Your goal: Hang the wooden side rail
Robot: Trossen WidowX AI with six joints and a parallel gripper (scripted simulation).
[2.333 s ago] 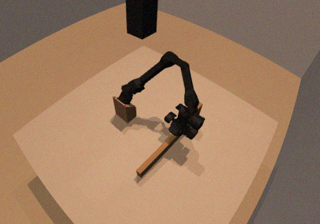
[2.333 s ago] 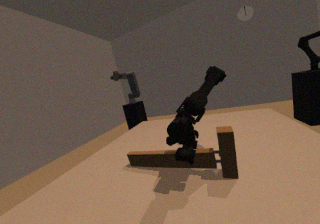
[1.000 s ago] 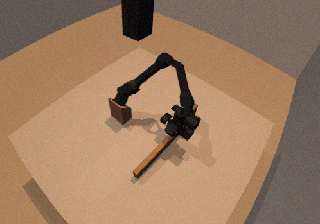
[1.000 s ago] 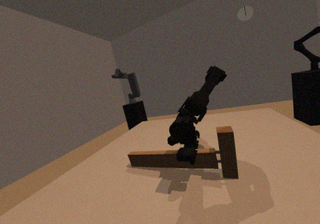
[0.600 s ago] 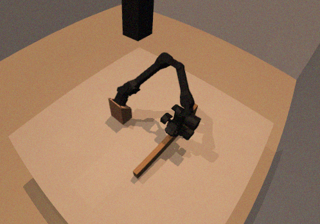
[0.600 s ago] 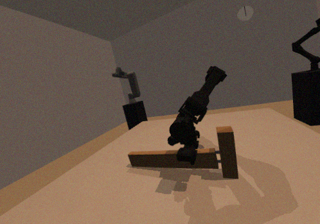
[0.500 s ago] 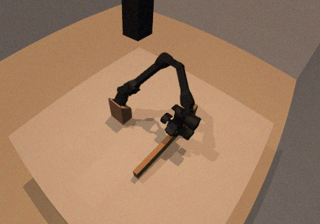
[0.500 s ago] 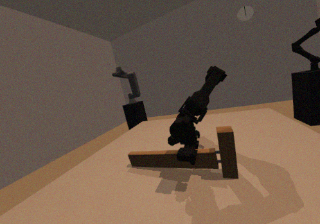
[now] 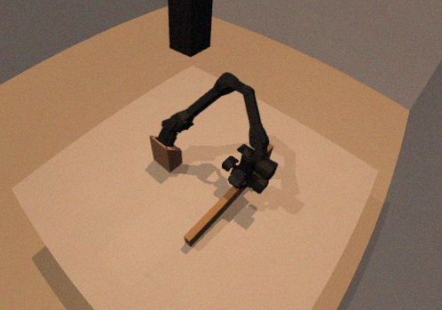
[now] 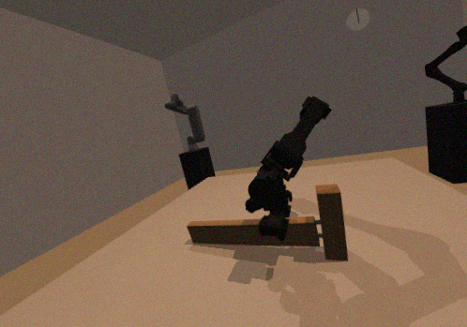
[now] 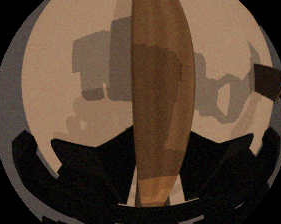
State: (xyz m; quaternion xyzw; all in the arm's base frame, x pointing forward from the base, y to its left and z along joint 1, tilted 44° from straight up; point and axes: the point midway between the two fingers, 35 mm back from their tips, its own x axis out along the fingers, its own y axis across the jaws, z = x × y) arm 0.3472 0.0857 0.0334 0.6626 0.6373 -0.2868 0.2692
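The headboard post is 12 cm to the left of my gripper tip and 4 cm above it.
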